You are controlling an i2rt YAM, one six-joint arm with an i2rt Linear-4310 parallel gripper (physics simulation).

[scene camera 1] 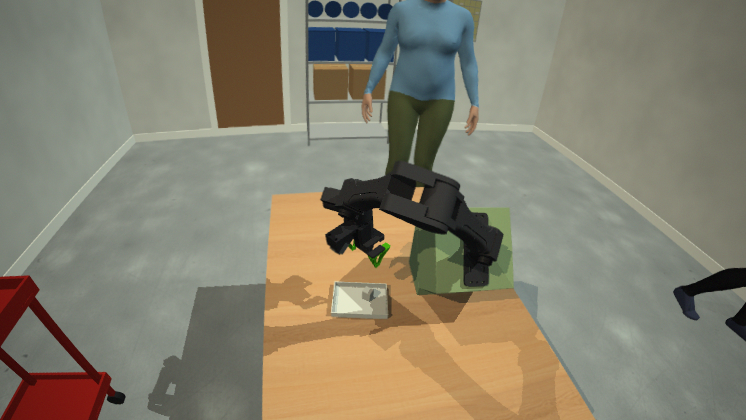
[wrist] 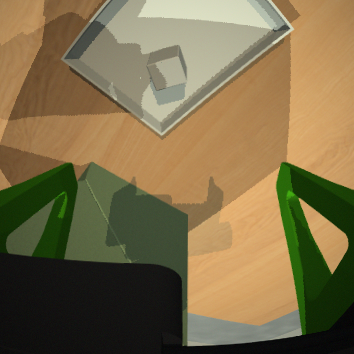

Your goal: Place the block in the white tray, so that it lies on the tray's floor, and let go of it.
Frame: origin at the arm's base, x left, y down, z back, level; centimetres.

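Seen in the pictures: gripper, between the fingertips: (scene camera 1: 365, 258) (wrist: 176, 173); arm's base, origin of its link: (scene camera 1: 475, 249).
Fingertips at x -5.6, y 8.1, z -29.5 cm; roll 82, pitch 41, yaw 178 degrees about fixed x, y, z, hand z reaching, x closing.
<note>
Pixels of each thing's middle, then the offset from my fingertips to it. Level surfaces: height alone.
- small grey block, middle of its body: (wrist: 167, 66) (scene camera 1: 367, 293) dx +0.2, dy +15.3, dz +1.5 cm
- white tray, middle of its body: (wrist: 173, 33) (scene camera 1: 359, 299) dx +1.7, dy +16.3, dz -1.0 cm
- wooden table, height of its surface: dy +17.3 cm
The small grey block (scene camera 1: 371, 295) (wrist: 169, 71) is inside the white tray (scene camera 1: 360, 315) (wrist: 225, 78), on its floor. In scene camera 1 it is right of the tray's middle, towards the back; in the wrist view it is near the tray's lower corner, apart from the walls. Shadow falls over part of it. My gripper (scene camera 1: 365, 256) (wrist: 176, 173) is wide open and empty, with its green fingers far apart. It hangs above the table behind the tray in scene camera 1, clear of the block and the walls.
The tray stands on the wooden table (scene camera 1: 313, 375). A green base block (scene camera 1: 438, 271) (wrist: 95, 225) under my arm stands to the tray's right rear. A red cart (scene camera 1: 62, 396) is on the floor at the left. A person (scene camera 1: 423, 67) stands behind the table.
</note>
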